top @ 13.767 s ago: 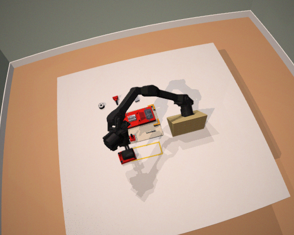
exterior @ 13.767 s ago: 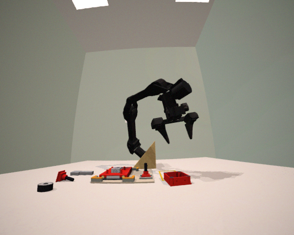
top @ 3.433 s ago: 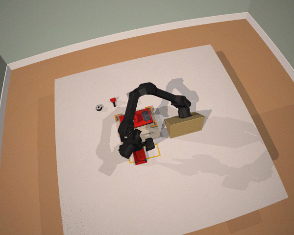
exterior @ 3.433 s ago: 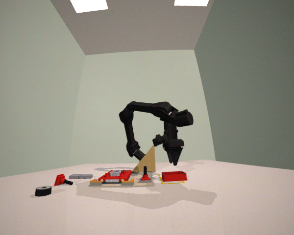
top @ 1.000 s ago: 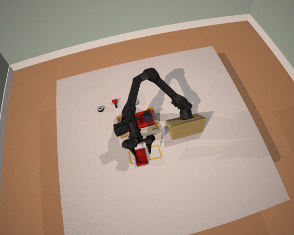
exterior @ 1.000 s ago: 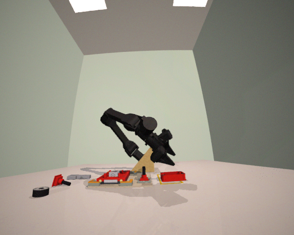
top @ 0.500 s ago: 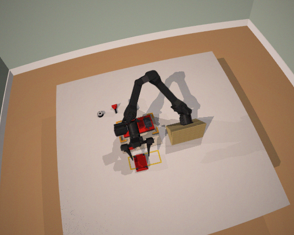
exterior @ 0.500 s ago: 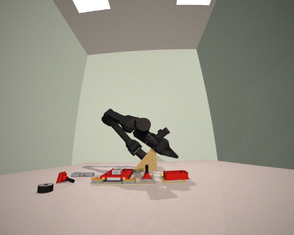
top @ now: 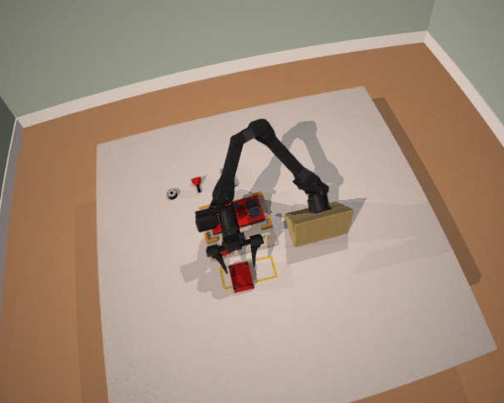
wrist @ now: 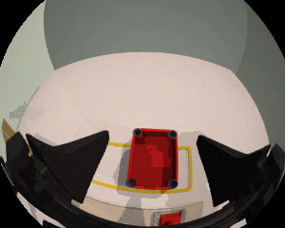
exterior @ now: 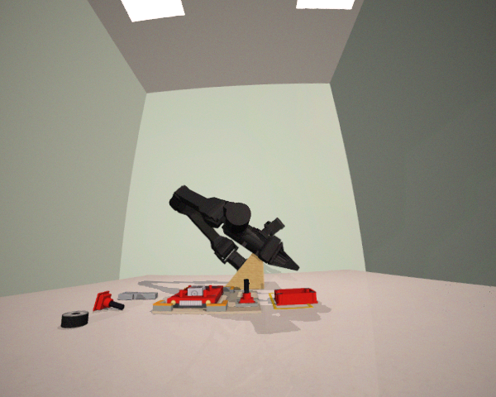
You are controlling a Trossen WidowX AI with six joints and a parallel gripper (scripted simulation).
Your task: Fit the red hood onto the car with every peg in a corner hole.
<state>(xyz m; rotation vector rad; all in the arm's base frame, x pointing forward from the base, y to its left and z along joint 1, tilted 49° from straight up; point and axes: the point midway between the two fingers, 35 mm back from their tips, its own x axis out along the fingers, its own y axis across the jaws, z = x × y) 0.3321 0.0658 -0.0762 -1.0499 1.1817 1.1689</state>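
Right now the red hood is 70 mm below my gripper tip and 10 mm to the right of it. From my gripper tip the other things lie so: grey engine block: 250 mm to the right, 60 mm below, 10 mm behind; then black wheel: 430 mm to the right, 160 mm ahead, 70 mm below; then black post: 120 mm to the right, 50 mm below, 30 mm ahead.
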